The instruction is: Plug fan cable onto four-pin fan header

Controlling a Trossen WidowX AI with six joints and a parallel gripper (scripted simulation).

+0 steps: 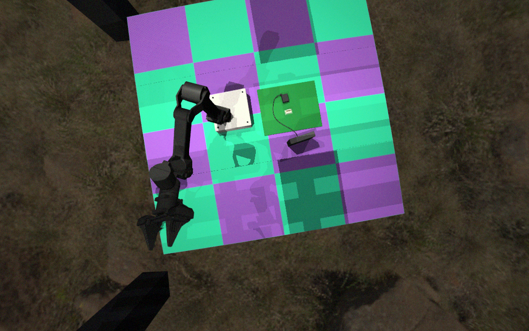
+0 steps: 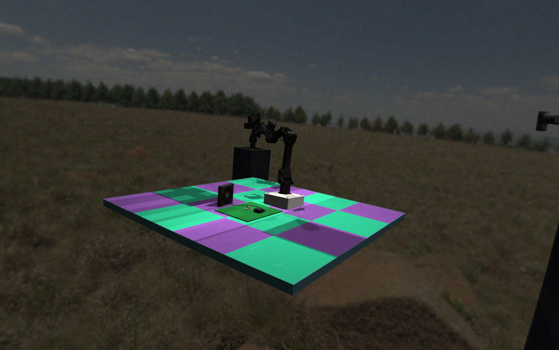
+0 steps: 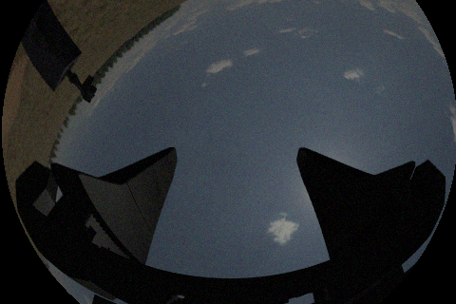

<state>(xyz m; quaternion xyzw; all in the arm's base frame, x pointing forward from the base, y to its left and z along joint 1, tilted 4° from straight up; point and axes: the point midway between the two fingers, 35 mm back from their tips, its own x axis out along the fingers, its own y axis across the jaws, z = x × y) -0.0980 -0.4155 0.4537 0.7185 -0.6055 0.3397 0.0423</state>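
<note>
Right now the dark plug is 55 cm to the left of my gripper tip, 49 cm below it and 43 cm ahead of it. Also, from my gripper tip: green board (52 cm below, 50 cm to the left, 45 cm ahead); four-pin header (50 cm below, 48 cm to the left, 44 cm ahead); black fan (48 cm ahead, 45 cm below, 33 cm to the left).
</note>
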